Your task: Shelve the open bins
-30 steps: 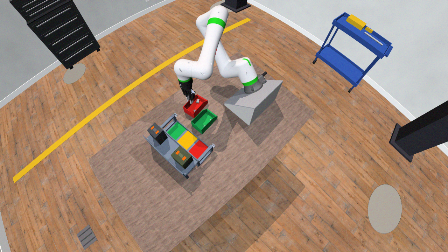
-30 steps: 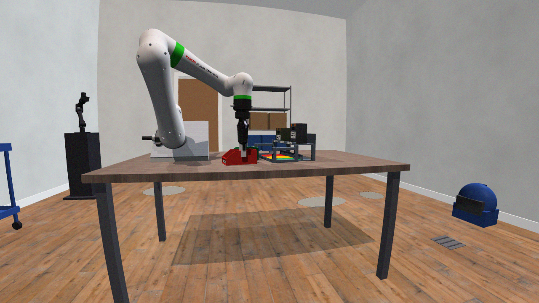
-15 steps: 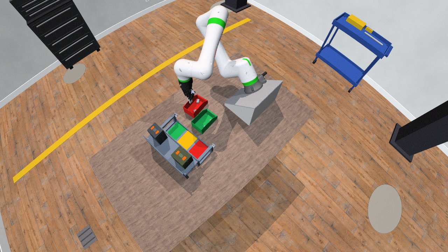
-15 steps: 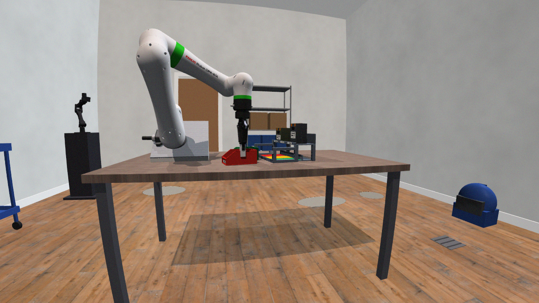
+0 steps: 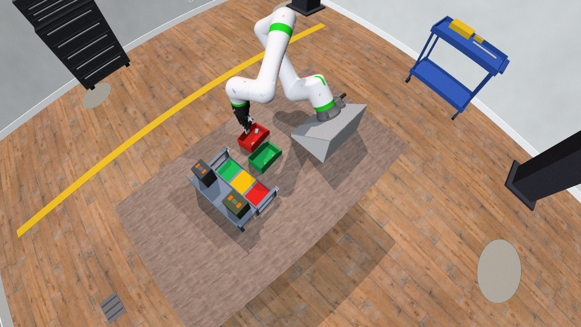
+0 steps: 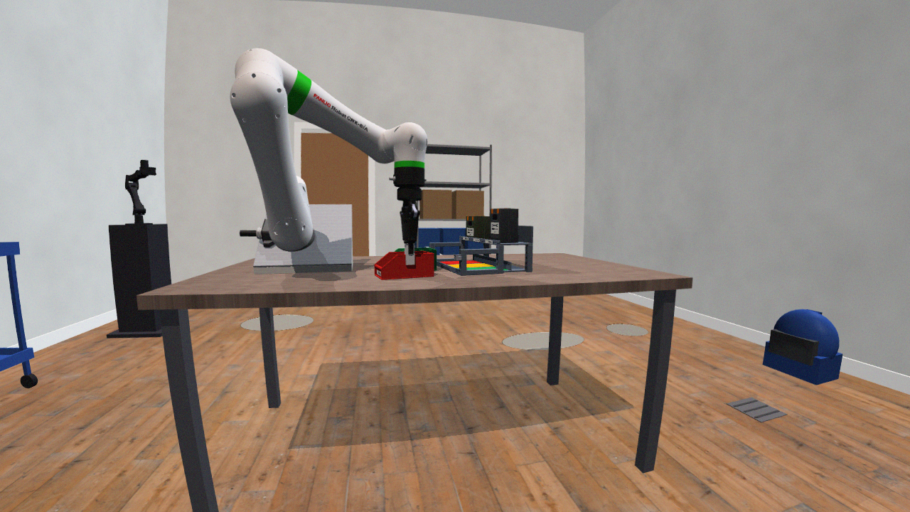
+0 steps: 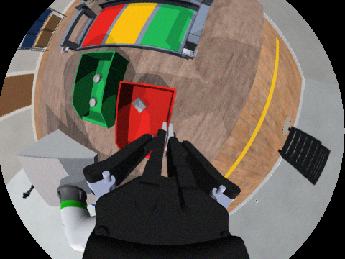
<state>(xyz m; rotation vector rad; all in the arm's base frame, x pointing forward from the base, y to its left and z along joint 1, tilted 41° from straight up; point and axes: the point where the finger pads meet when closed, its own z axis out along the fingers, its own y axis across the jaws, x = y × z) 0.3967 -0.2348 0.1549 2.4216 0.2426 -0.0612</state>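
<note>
Right now my hand is 10 mm past the red bin, 50 mm to the right of it and 40 mm above it. Also, from my hand: green bin: 30 mm ahead, 190 mm to the left, 40 mm below.
</note>
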